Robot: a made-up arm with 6 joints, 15 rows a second.
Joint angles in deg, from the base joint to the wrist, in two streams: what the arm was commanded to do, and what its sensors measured. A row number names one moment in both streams.
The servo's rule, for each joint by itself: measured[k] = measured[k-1] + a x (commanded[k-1-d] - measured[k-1]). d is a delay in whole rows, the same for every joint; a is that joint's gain. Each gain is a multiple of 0.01, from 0.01 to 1. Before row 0 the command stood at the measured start. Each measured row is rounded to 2 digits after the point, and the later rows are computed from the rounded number. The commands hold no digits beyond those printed.
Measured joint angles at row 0: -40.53, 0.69, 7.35, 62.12, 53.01, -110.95
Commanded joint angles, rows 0 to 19: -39.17, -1.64, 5.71, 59.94, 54.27, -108.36; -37.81, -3.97, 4.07, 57.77, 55.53, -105.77; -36.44, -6.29, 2.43, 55.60, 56.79, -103.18; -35.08, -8.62, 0.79, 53.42, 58.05, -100.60; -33.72, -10.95, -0.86, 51.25, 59.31, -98.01; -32.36, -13.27, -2.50, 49.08, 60.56, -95.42; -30.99, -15.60, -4.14, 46.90, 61.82, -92.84; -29.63, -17.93, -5.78, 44.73, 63.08, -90.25; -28.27, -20.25, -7.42, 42.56, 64.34, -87.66; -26.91, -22.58, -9.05, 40.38, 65.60, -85.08; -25.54, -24.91, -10.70, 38.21, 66.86, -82.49; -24.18, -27.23, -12.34, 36.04, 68.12, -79.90; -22.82, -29.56, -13.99, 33.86, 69.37, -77.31; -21.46, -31.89, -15.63, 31.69, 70.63, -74.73; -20.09, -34.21, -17.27, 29.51, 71.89, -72.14; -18.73, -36.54, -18.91, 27.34, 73.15, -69.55; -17.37, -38.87, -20.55, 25.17, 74.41, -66.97; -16.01, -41.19, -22.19, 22.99, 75.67, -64.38; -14.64, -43.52, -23.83, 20.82, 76.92, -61.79; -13.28, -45.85, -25.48, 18.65, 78.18, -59.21
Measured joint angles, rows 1 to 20: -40.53, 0.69, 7.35, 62.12, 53.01, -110.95; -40.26, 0.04, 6.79, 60.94, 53.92, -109.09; -39.77, -1.08, 5.87, 59.23, 55.08, -106.70; -39.10, -2.54, 4.70, 57.27, 56.31, -104.17; -38.30, -4.24, 3.37, 55.19, 57.56, -101.60; -37.38, -6.12, 1.93, 53.06, 58.82, -99.02; -36.38, -8.12, 0.42, 50.91, 60.07, -96.43; -35.30, -10.21, -1.13, 48.74, 61.33, -93.85; -34.17, -12.37, -2.71, 46.57, 62.59, -91.26; -32.99, -14.58, -4.31, 44.40, 63.85, -88.67; -31.77, -16.82, -5.92, 42.23, 65.11, -86.09; -30.52, -19.09, -7.55, 40.06, 66.37, -83.50; -29.25, -21.37, -9.18, 37.89, 67.63, -80.91; -27.96, -23.66, -10.82, 35.71, 68.88, -78.32; -26.66, -25.96, -12.46, 33.54, 70.14, -75.74; -25.35, -28.27, -14.10, 31.36, 71.40, -73.15; -24.03, -30.59, -15.74, 29.19, 72.66, -70.56; -22.70, -32.91, -17.38, 27.02, 73.92, -67.98; -21.36, -35.23, -19.02, 24.84, 75.18, -65.39; -20.02, -37.55, -20.66, 22.67, 76.43, -62.80
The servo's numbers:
d 1
a 0.20 0.28 0.34 0.54 0.72 0.72

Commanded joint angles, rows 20 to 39: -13.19, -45.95, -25.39, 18.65, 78.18, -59.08; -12.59, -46.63, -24.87, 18.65, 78.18, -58.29; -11.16, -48.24, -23.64, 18.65, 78.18, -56.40; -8.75, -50.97, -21.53, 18.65, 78.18, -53.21; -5.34, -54.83, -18.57, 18.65, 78.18, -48.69; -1.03, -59.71, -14.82, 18.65, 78.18, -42.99; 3.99, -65.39, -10.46, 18.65, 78.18, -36.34; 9.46, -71.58, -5.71, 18.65, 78.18, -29.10; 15.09, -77.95, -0.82, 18.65, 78.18, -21.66; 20.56, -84.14, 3.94, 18.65, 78.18, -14.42; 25.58, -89.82, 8.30, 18.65, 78.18, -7.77; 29.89, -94.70, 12.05, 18.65, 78.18, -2.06; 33.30, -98.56, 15.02, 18.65, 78.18, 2.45; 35.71, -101.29, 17.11, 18.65, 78.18, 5.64; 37.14, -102.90, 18.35, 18.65, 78.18, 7.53; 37.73, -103.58, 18.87, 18.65, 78.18, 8.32; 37.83, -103.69, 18.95, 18.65, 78.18, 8.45; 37.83, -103.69, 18.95, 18.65, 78.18, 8.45; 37.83, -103.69, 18.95, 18.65, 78.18, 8.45; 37.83, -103.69, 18.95, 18.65, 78.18, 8.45
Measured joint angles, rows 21 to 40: -18.67, -39.87, -22.30, 20.50, 77.69, -60.22; -17.57, -41.57, -23.35, 19.50, 78.04, -59.40; -16.57, -42.99, -23.87, 19.04, 78.14, -58.60; -15.49, -44.46, -23.79, 18.83, 78.17, -57.02; -14.14, -46.28, -23.02, 18.73, 78.18, -54.28; -12.38, -48.67, -21.51, 18.69, 78.18, -50.26; -10.11, -51.76, -19.24, 18.67, 78.18, -45.03; -7.29, -55.58, -16.25, 18.66, 78.18, -38.77; -3.94, -60.06, -12.67, 18.65, 78.18, -31.81; -0.13, -65.07, -8.64, 18.65, 78.18, -24.50; 4.01, -70.41, -4.36, 18.65, 78.18, -17.24; 8.32, -75.84, -0.06, 18.65, 78.18, -10.42; 12.63, -81.12, 4.06, 18.65, 78.18, -4.40; 16.76, -86.00, 7.79, 18.65, 78.18, 0.53; 20.55, -90.28, 10.96, 18.65, 78.18, 4.21; 23.87, -93.81, 13.47, 18.65, 78.18, 6.60; 26.64, -96.55, 15.31, 18.65, 78.18, 7.84; 28.88, -98.55, 16.55, 18.65, 78.18, 8.28; 30.67, -99.99, 17.37, 18.65, 78.18, 8.40; 32.10, -101.03, 17.91, 18.65, 78.18, 8.44
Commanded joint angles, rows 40 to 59: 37.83, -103.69, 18.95, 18.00, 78.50, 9.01; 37.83, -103.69, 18.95, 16.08, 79.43, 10.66; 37.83, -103.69, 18.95, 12.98, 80.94, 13.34; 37.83, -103.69, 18.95, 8.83, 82.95, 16.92; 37.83, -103.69, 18.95, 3.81, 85.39, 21.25; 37.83, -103.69, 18.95, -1.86, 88.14, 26.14; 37.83, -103.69, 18.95, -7.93, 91.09, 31.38; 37.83, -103.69, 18.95, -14.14, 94.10, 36.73; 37.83, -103.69, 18.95, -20.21, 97.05, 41.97; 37.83, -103.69, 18.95, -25.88, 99.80, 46.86; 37.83, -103.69, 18.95, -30.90, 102.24, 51.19; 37.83, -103.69, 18.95, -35.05, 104.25, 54.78; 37.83, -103.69, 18.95, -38.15, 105.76, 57.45; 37.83, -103.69, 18.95, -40.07, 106.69, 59.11; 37.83, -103.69, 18.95, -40.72, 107.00, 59.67; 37.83, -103.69, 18.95, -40.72, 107.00, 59.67; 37.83, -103.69, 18.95, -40.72, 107.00, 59.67; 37.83, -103.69, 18.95, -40.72, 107.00, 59.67; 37.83, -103.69, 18.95, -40.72, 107.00, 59.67; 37.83, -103.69, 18.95, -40.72, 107.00, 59.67
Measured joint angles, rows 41 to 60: 33.25, -101.77, 18.26, 18.65, 78.18, 8.45; 34.17, -102.31, 18.49, 18.30, 78.41, 8.85; 34.90, -102.70, 18.65, 17.10, 79.14, 10.15; 35.49, -102.98, 18.75, 14.88, 80.44, 12.45; 35.96, -103.18, 18.82, 11.61, 82.25, 15.67; 36.33, -103.32, 18.86, 7.40, 84.51, 19.69; 36.63, -103.42, 18.89, 2.40, 87.12, 24.33; 36.87, -103.50, 18.91, -3.18, 89.98, 29.41; 37.06, -103.55, 18.92, -9.10, 92.95, 34.68; 37.21, -103.59, 18.93, -15.10, 95.90, 39.93; 37.33, -103.62, 18.94, -20.92, 98.71, 44.92; 37.43, -103.64, 18.94, -26.31, 101.25, 49.43; 37.51, -103.65, 18.94, -31.03, 103.41, 53.28; 37.57, -103.66, 18.94, -34.87, 105.10, 56.28; 37.62, -103.67, 18.94, -37.68, 106.24, 58.32; 37.66, -103.68, 18.94, -39.32, 106.79, 59.29; 37.69, -103.68, 18.94, -40.08, 106.94, 59.56; 37.72, -103.68, 18.94, -40.43, 106.98, 59.64; 37.74, -103.68, 18.94, -40.59, 106.99, 59.66; 37.76, -103.68, 18.94, -40.66, 107.00, 59.67
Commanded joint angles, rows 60 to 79: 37.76, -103.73, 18.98, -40.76, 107.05, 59.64; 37.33, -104.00, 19.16, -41.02, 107.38, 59.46; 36.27, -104.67, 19.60, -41.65, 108.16, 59.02; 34.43, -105.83, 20.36, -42.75, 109.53, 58.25; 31.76, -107.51, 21.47, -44.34, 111.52, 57.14; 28.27, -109.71, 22.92, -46.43, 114.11, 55.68; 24.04, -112.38, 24.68, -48.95, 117.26, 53.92; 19.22, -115.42, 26.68, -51.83, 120.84, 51.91; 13.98, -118.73, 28.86, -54.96, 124.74, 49.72; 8.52, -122.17, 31.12, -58.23, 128.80, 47.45; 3.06, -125.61, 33.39, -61.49, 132.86, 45.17; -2.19, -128.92, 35.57, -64.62, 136.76, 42.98; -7.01, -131.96, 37.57, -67.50, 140.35, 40.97; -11.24, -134.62, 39.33, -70.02, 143.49, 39.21; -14.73, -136.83, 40.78, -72.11, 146.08, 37.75; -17.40, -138.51, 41.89, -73.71, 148.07, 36.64; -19.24, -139.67, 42.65, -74.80, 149.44, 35.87; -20.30, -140.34, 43.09, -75.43, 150.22, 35.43; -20.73, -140.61, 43.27, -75.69, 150.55, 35.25; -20.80, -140.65, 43.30, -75.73, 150.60, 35.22
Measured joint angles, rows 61 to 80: 37.77, -103.68, 18.94, -40.69, 107.00, 59.67; 37.77, -103.69, 18.95, -40.73, 107.04, 59.65; 37.68, -103.78, 19.02, -40.89, 107.28, 59.51; 37.40, -104.03, 19.22, -41.30, 107.91, 59.16; 36.81, -104.53, 19.61, -42.08, 109.08, 58.50; 35.80, -105.36, 20.24, -43.30, 110.84, 57.52; 34.29, -106.58, 21.15, -44.99, 113.19, 56.20; 32.24, -108.20, 22.35, -47.13, 116.12, 54.56; 29.64, -110.22, 23.82, -49.67, 119.52, 52.65; 26.51, -112.60, 25.53, -52.53, 123.28, 50.54; 22.91, -115.28, 27.43, -55.61, 127.25, 48.32; 18.94, -118.17, 29.46, -58.79, 131.29, 46.05; 14.71, -121.18, 31.54, -61.94, 135.23, 43.84; 10.37, -124.20, 33.59, -64.94, 138.92, 41.77; 6.05, -127.12, 35.54, -67.68, 142.21, 39.93; 1.89, -129.84, 37.32, -70.07, 145.00, 38.36; -1.97, -132.27, 38.87, -72.04, 147.21, 37.12; -5.42, -134.34, 40.16, -73.53, 148.82, 36.22; -8.40, -136.02, 41.16, -74.56, 149.83, 35.65; -10.87, -137.31, 41.88, -75.17, 150.35, 35.36
